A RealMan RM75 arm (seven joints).
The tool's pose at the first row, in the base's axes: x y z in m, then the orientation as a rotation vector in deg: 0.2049, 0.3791, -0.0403, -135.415, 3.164, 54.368
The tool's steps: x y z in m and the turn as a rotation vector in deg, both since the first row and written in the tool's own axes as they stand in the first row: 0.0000, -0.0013, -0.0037, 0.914, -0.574, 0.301; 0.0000, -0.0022, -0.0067, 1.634, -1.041, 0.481; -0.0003, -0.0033, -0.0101, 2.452, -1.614, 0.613; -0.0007, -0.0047, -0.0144, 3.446, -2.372, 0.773; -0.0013, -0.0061, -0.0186, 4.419, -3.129, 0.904; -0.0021, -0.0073, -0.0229, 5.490, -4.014, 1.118; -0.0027, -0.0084, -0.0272, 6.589, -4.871, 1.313; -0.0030, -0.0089, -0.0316, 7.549, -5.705, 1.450; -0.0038, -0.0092, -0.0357, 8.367, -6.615, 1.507; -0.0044, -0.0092, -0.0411, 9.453, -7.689, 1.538; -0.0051, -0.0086, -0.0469, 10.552, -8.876, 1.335
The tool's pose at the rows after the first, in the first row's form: 0.2075, 0.3782, -0.0375, -134.352, 3.718, 54.964; 0.2096, 0.3773, -0.0353, -133.496, 4.078, 55.419; 0.2117, 0.3764, -0.0326, -132.486, 4.383, 55.945; 0.2145, 0.3752, -0.0292, -131.226, 4.727, 56.646; 0.2170, 0.3740, -0.0257, -129.977, 5.025, 57.327; 0.2193, 0.3725, -0.0221, -128.583, 5.412, 58.157; 0.2218, 0.3711, -0.0187, -127.169, 5.796, 58.926; 0.2244, 0.3691, -0.0157, -125.881, 6.057, 59.668; 0.2265, 0.3670, -0.0127, -124.667, 6.134, 60.486; 0.2294, 0.3640, -0.0092, -123.114, 6.233, 61.388; 0.2323, 0.3603, -0.0057, -121.450, 6.026, 62.286
